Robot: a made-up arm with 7 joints.
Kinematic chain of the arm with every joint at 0, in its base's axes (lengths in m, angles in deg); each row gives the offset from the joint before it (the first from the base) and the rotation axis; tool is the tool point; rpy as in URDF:
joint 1: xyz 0 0 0.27 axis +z
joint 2: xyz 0 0 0 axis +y
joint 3: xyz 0 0 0.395 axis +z
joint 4: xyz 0.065 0 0 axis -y
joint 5: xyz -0.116 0 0.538 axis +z
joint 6: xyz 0 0 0 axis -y
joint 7: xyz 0.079 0 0 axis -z
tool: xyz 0 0 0 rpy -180 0 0
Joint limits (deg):
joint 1: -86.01..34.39
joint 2: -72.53..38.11
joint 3: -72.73..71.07
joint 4: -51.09..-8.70
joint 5: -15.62..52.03
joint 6: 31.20..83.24
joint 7: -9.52..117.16
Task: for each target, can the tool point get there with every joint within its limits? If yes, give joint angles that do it. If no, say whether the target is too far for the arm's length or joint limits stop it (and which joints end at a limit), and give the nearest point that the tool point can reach.
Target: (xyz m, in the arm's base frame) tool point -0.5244 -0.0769 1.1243
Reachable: yes | joints 21.96 -43.31 22.98 -24.79 43.23 53.16 45.42
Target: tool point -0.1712 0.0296 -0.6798
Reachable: no: joint limits stop it (at a limit: joint 2, joint 3, joint 4, joint 5, joint 6) | nearest point -0.9315 0.1611 0.5401 | short by 1.443 m
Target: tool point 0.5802 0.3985 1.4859
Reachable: no: too far | nearest point 0.4239 0.2912 1.1584 | short by 0.378 m
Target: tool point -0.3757 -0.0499 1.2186
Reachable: yes | joints 22.05 -28.58 36.44 -17.74 -4.91 74.08 12.90
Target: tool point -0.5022 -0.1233 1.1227
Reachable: yes | joints 3.47 -48.66 -17.83 -31.26 5.97 53.54 20.58
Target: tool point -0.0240 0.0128 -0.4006
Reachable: no: joint limits stop it (at a limit: joint 2, joint 3, joint 4, joint 5, joint 6) | nearest point -0.8341 0.4449 0.5401 | short by 1.315 m
